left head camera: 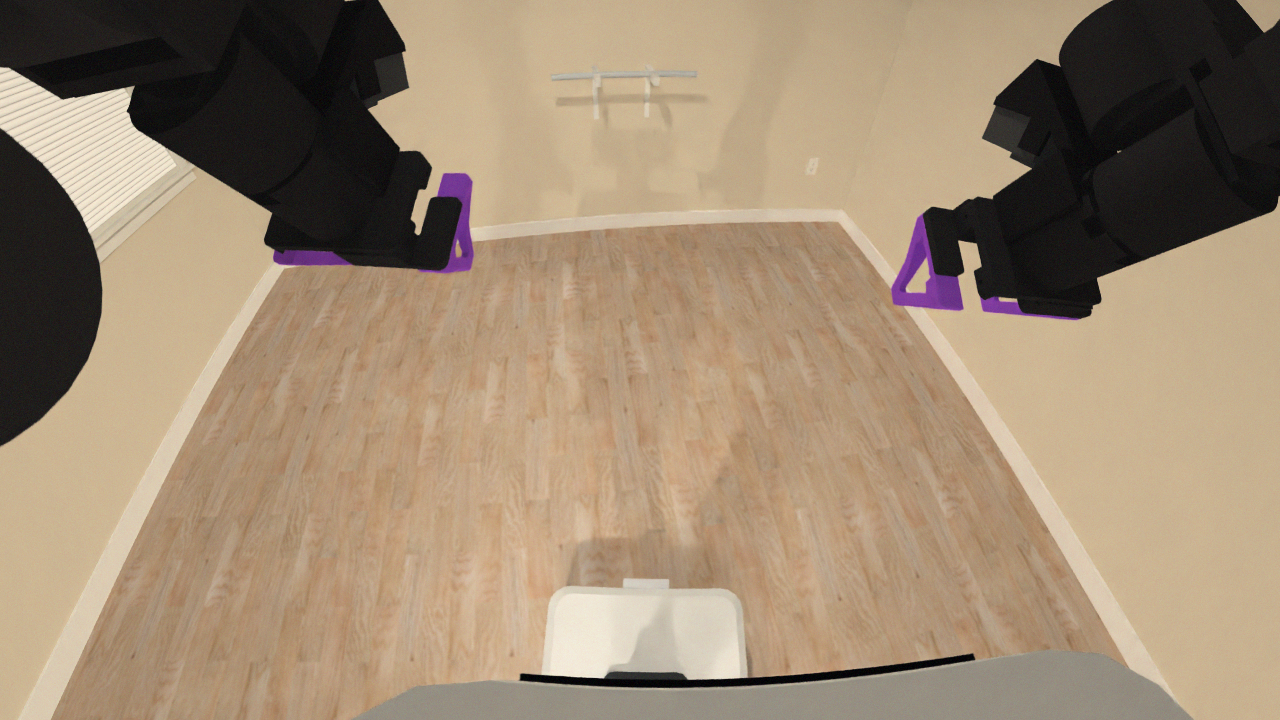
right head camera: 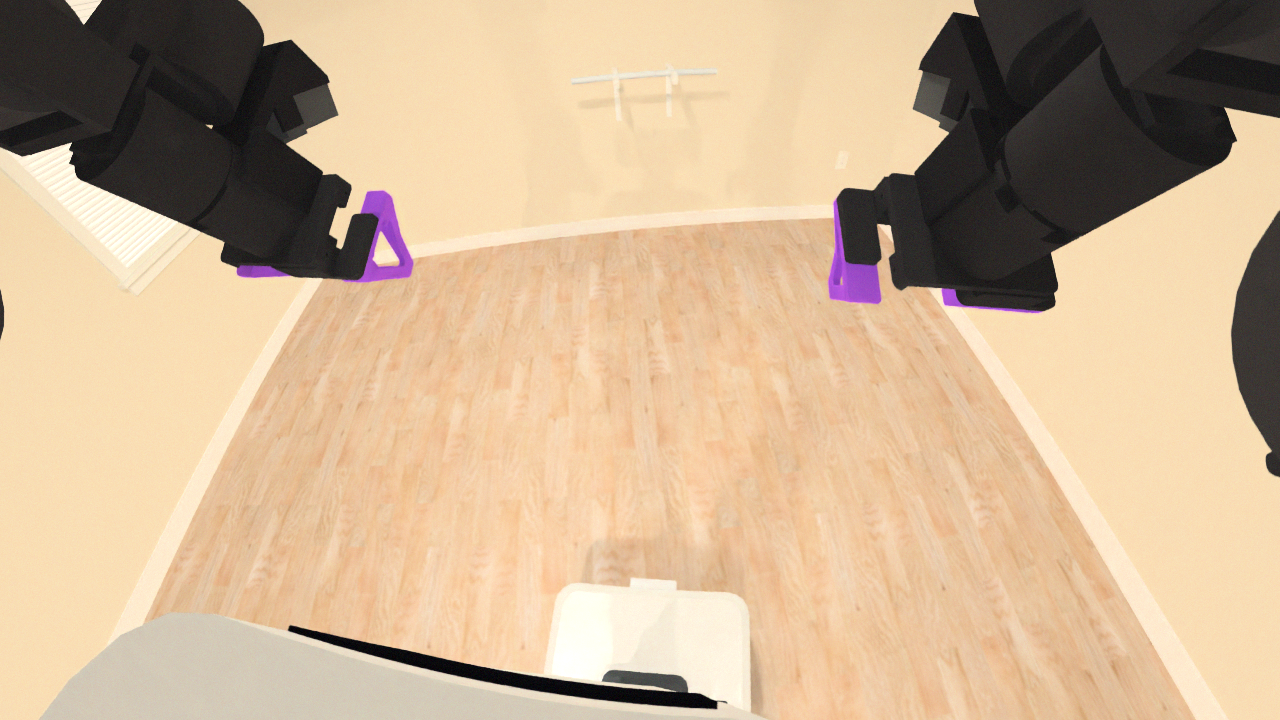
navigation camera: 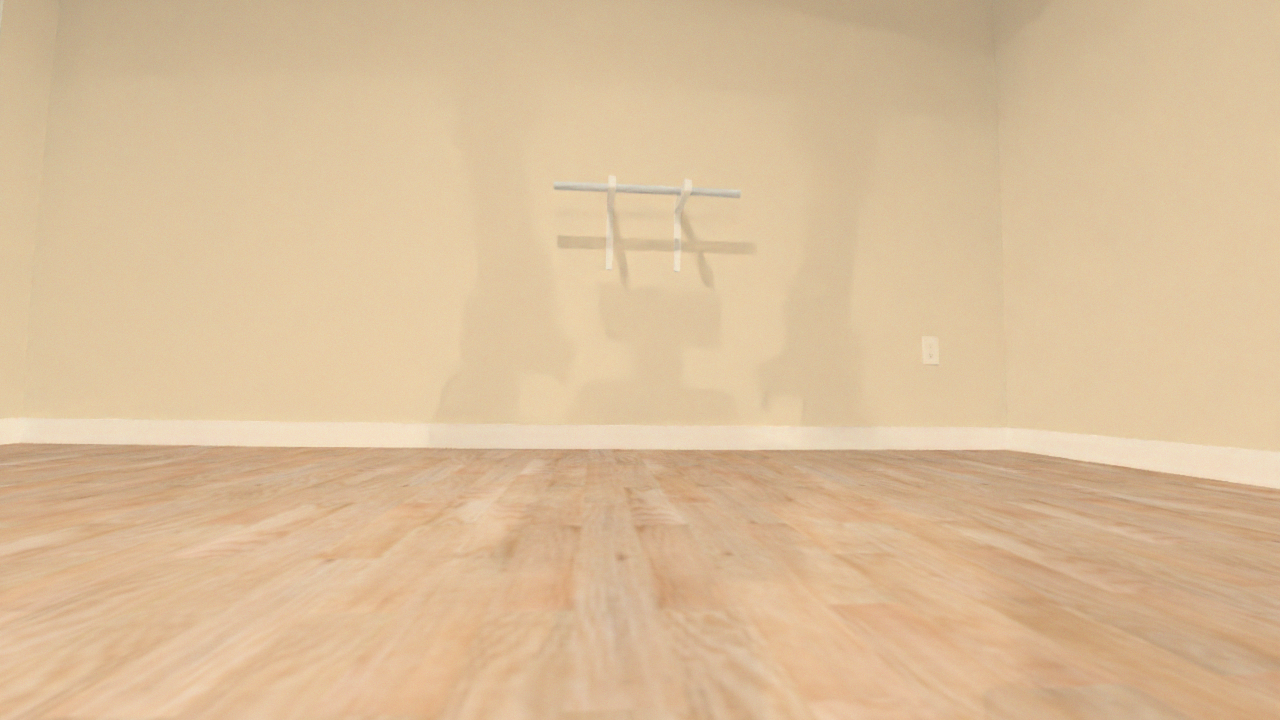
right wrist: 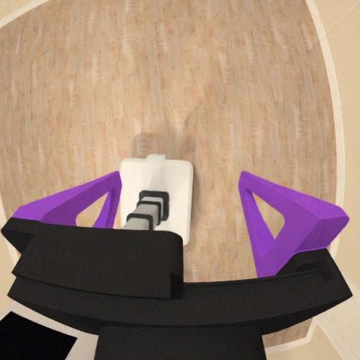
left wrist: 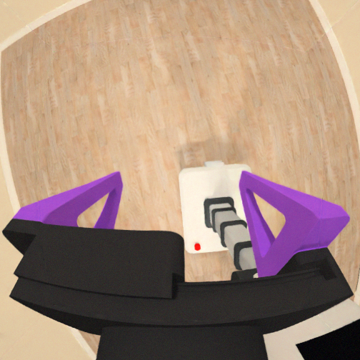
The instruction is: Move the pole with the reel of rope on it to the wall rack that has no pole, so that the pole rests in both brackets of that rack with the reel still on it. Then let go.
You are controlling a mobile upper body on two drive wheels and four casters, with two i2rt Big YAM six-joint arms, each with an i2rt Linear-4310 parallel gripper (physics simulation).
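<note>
A bare grey pole rests across the two white brackets of a wall rack on the far wall. No reel shows on this pole. The pole with the reel of rope and the rack that has no pole do not show in these views. My left gripper is open, with nothing between its purple fingers. My right gripper is open and empty too. Both hang above the floor, well apart from the rack.
The wooden floor runs up to the far wall's white baseboard. A window with blinds is at the left. A wall outlet is right of the rack. My white base stands below.
</note>
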